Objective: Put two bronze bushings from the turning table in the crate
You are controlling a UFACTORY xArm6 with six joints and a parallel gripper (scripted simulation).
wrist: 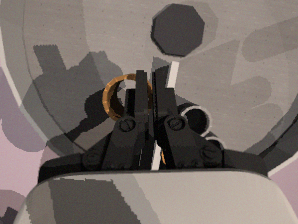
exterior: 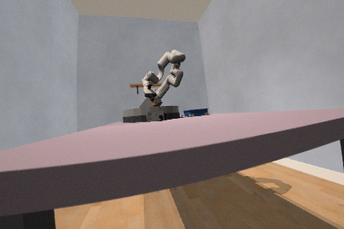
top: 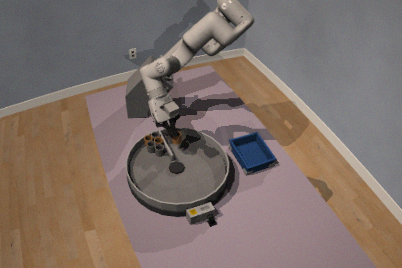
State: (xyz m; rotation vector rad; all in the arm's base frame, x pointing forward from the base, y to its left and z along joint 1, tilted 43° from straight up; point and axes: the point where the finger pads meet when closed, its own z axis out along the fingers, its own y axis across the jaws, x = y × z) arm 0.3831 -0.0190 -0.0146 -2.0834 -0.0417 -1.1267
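My gripper is now 6 cm short of the blue crate, 34 cm to the right of it and 15 cm above it. From my hand the other things lie so: grey turning table: 9 cm ahead, 1 cm to the right, 12 cm below.
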